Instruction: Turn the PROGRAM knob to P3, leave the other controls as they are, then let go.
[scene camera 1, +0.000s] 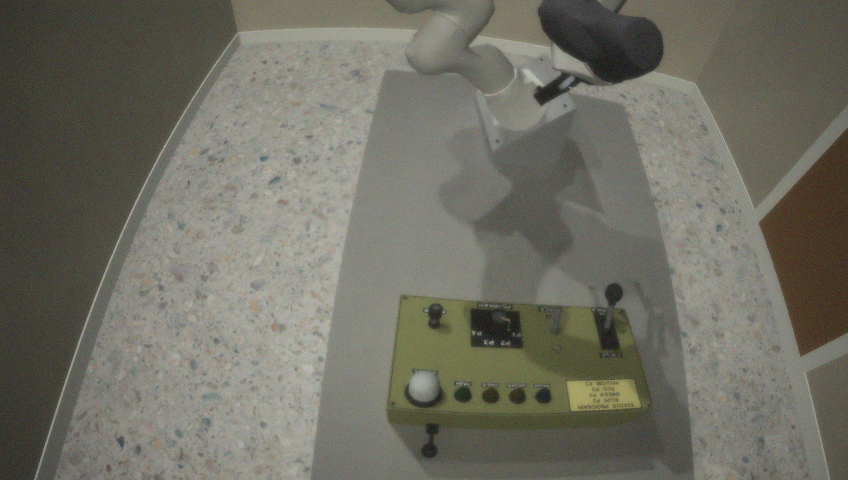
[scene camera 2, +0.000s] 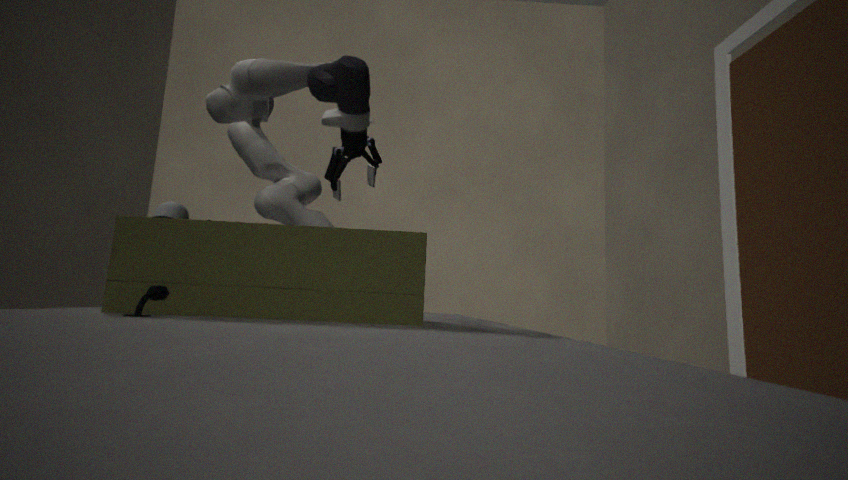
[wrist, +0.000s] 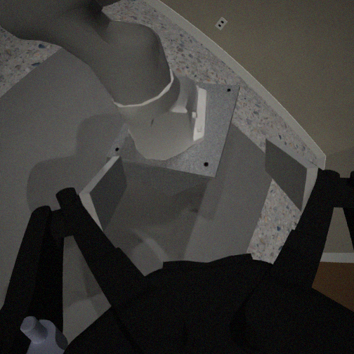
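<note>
The olive control panel (scene camera 1: 452, 362) (scene camera 2: 267, 261) lies at the bottom of the first scene view. Its PROGRAM knob (scene camera 1: 499, 317) is small and dark on a black plate marked P1 to P4. Its thin pointer line appears to lean toward P1, though the picture is dim. My gripper (scene camera 2: 354, 183) (wrist: 194, 162) is open and empty, high above the panel's level and back toward the arm's base, well apart from the knob. In the first scene view the arm partly hides the gripper. The knob does not show in the second scene view or the wrist view.
Beside the knob stand a dark knob (scene camera 1: 435, 315), a grey toggle (scene camera 1: 555, 321) and a black-balled lever (scene camera 1: 612, 294). A white dome (scene camera 1: 424, 386), several small buttons and a yellow label (scene camera 1: 602, 394) line the opposite edge. A black lever (scene camera 1: 429, 447) (scene camera 2: 155, 292) sticks out there.
</note>
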